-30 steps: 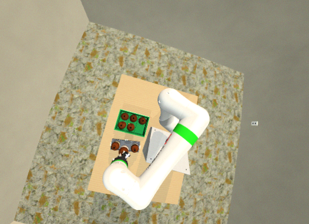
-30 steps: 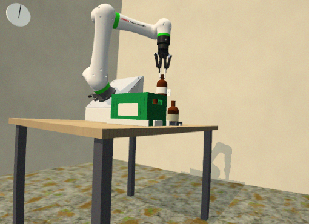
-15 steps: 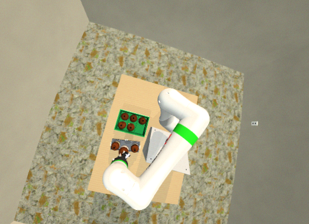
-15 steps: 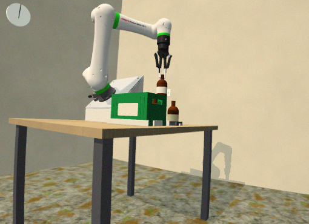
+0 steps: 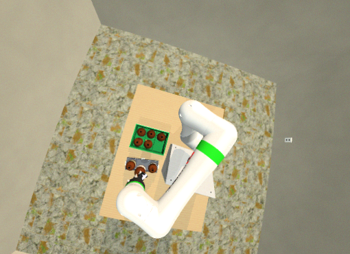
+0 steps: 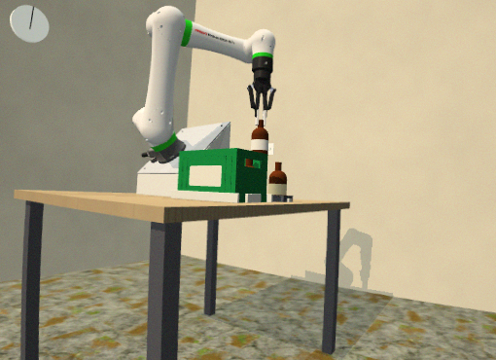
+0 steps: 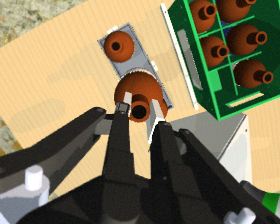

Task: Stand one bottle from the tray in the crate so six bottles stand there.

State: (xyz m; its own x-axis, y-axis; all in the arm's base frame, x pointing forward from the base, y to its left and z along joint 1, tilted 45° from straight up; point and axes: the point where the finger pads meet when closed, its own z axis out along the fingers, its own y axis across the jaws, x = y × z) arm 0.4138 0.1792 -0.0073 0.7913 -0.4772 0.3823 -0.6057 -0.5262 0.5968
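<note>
Now: hand 90 mm above the brown bottle. Also, from my hand: grey tray (340 mm below); green crate (230 mm to the right, 270 mm below).
</note>
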